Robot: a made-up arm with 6 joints. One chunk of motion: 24 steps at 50 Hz.
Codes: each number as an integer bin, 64 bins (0 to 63) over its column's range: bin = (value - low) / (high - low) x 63, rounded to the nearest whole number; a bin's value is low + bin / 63 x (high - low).
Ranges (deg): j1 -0.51..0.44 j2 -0.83..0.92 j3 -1.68..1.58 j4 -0.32..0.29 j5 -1..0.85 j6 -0.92..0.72
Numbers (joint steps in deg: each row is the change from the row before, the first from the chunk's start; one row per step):
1: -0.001 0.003 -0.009 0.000 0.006 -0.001
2: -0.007 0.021 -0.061 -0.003 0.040 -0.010
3: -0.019 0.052 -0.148 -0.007 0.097 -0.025
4: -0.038 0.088 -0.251 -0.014 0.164 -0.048
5: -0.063 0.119 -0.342 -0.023 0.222 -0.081
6: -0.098 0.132 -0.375 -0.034 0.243 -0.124
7: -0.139 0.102 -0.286 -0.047 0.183 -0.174
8: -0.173 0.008 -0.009 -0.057 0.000 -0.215
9: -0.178 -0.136 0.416 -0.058 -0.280 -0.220
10: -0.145 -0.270 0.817 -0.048 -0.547 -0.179
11: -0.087 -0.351 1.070 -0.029 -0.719 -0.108
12: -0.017 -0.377 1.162 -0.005 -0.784 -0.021
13: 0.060 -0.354 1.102 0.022 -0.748 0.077
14: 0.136 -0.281 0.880 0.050 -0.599 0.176
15: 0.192 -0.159 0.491 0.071 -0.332 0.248
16: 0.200 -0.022 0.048 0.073 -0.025 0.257
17: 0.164 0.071 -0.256 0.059 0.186 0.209
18: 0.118 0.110 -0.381 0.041 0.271 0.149
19: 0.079 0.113 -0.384 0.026 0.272 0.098
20: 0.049 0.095 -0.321 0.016 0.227 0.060
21: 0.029 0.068 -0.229 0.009 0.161 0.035
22: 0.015 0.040 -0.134 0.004 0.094 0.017
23: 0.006 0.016 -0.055 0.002 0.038 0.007
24: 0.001 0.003 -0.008 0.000 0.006 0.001
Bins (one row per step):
1: 34 30 32 33 34 35
2: 33 31 31 33 35 35
3: 33 32 30 32 37 34
4: 31 33 28 32 40 33
5: 30 34 26 31 42 32
6: 27 35 25 30 42 31
7: 25 34 27 28 40 29
8: 22 30 32 27 34 27
9: 22 25 41 27 25 27
10: 24 20 48 28 15 28
11: 28 17 53 30 10 31
12: 33 16 55 33 7 35
13: 38 17 54 35 9 38
14: 43 20 49 38 14 42
15: 47 24 42 40 23 45
16: 47 29 33 41 33 45
17: 45 32 28 39 40 43
18: 42 34 25 37 43 41
19: 39 34 25 36 43 39
20: 37 33 26 35 42 38
21: 36 32 28 34 40 37
22: 35 31 30 33 37 36
23: 34 30 31 33 35 36
24: 34 30 32 33 34 35

